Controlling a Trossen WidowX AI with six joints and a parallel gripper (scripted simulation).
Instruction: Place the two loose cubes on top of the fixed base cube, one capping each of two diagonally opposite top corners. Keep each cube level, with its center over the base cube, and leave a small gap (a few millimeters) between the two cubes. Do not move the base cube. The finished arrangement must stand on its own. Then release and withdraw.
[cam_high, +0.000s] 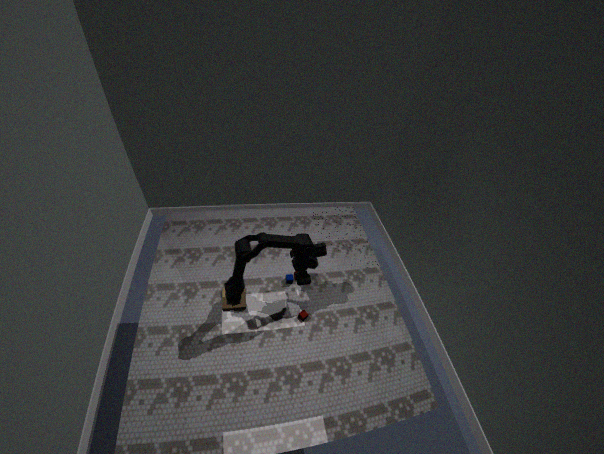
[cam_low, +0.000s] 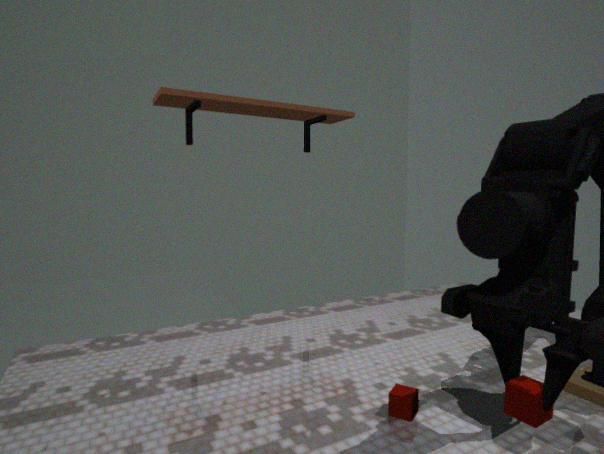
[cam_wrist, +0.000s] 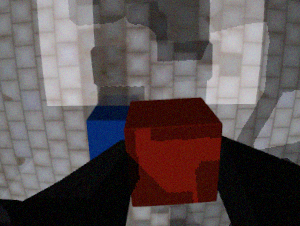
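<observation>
My gripper tip is 3 cm past the blue base cube, 3 cm to the right of it and 8 cm above it. Also, from my gripper tip: red cube: right at my gripper tip.
</observation>
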